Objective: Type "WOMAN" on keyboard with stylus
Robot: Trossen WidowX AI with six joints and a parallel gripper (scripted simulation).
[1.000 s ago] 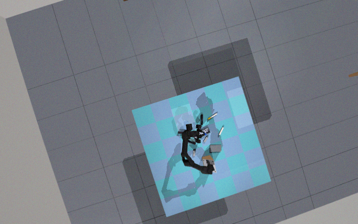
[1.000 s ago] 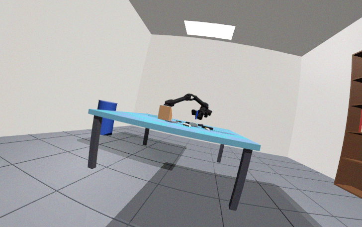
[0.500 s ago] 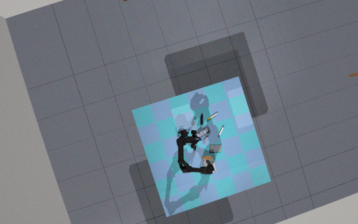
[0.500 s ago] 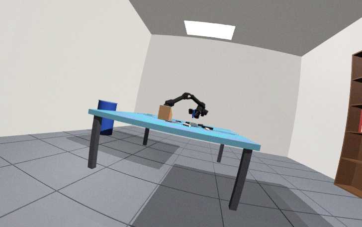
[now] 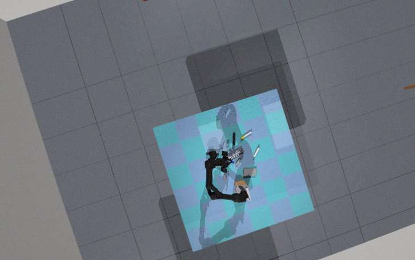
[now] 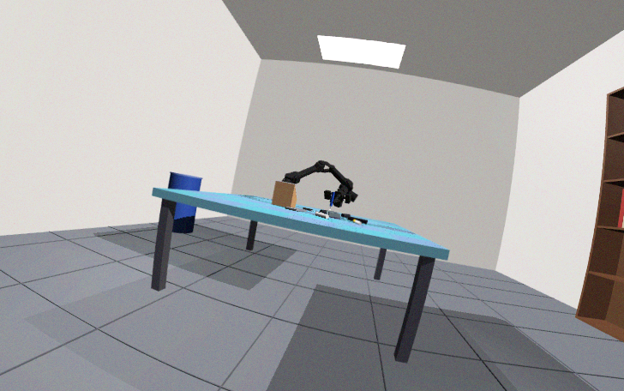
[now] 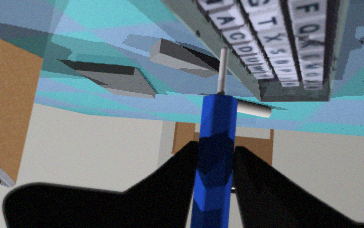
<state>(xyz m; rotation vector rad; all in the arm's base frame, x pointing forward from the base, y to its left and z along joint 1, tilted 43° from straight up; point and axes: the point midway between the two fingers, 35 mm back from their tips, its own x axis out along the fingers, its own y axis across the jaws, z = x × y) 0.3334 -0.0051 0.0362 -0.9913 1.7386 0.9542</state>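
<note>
Now: gripper tip 70 mm to the left of the M key, 70 mm above it and 50 mm short of it. Also, from my gripper tip: O key (90 mm to the right, 70 mm below, 50 mm ahead); stylus tip (50 mm below); stylus (10 mm below).
</note>
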